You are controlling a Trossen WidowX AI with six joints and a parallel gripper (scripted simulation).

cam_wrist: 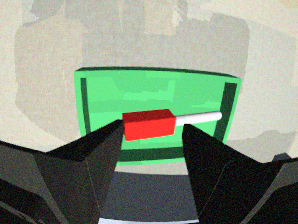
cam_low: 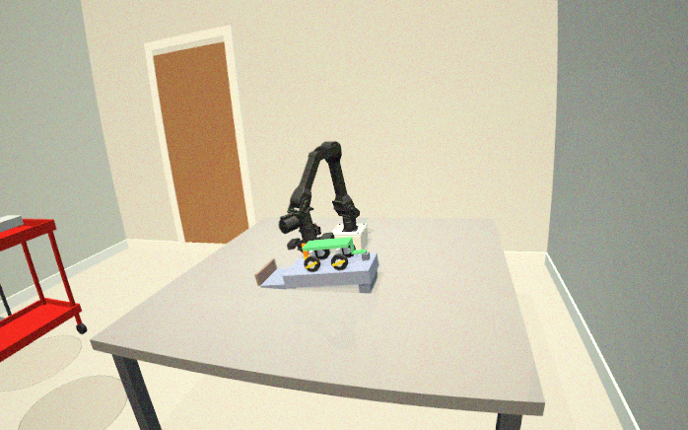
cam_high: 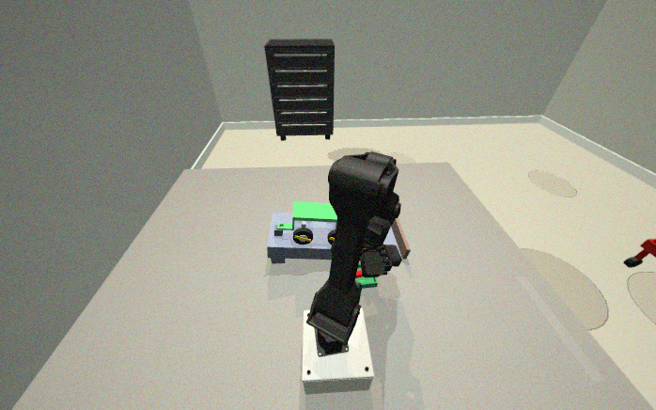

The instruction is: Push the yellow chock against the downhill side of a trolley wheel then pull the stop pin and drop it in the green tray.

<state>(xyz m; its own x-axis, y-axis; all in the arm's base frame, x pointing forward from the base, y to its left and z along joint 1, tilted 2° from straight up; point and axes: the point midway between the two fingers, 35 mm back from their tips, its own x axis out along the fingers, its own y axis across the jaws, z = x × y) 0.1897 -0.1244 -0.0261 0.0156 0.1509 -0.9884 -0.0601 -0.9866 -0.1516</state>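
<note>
Now: gripper tip 2 cm to the right of the red-headed stop pin and 1 cm above it. From my gripper tip the other things lie so: yellow chock: 7 cm ahead, 6 cm above; then grey-blue ramp: 14 cm ahead, 9 cm to the left, 2 cm above; then green tray: 1 cm to the left, 3 cm below.
</note>
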